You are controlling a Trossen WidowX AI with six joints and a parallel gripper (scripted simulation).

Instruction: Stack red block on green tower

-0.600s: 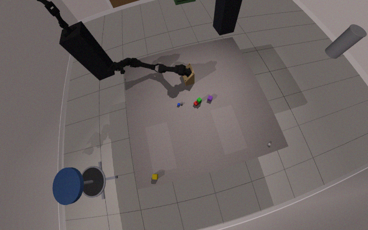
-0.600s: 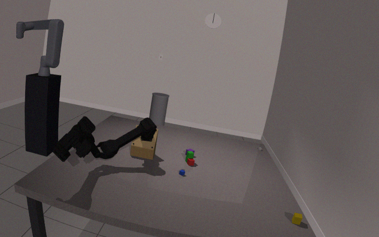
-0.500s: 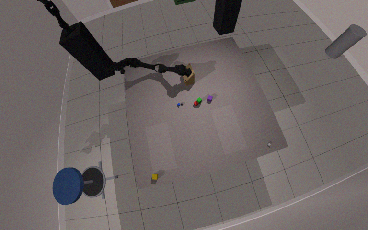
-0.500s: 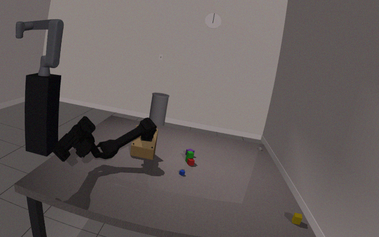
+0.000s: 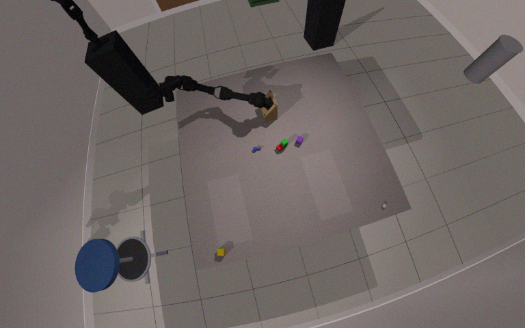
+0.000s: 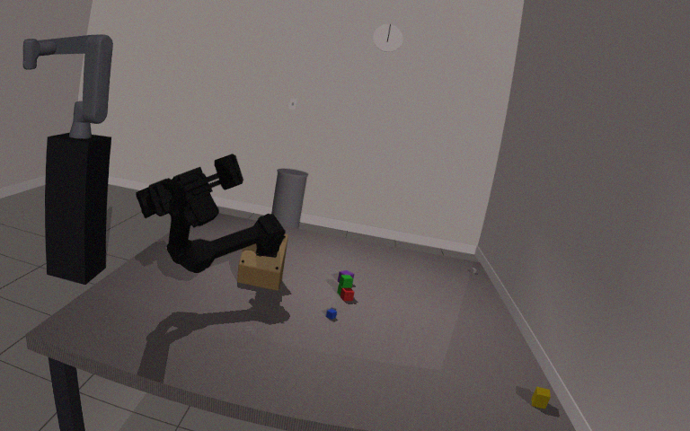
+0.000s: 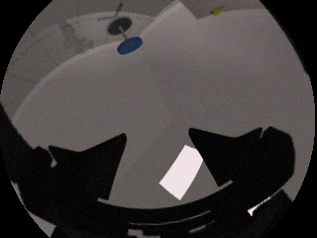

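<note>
Right now my gripper tip is 58 cm to the right of the red block, 41 cm above it and 33 cm short of it. Round my gripper tip: blue block 44 cm to the left, 42 cm below, 28 cm ahead; then purple block 72 cm to the left, 41 cm below, 33 cm ahead; then yellow block 80 cm ahead, 41 cm below, 7 cm to the left.
</note>
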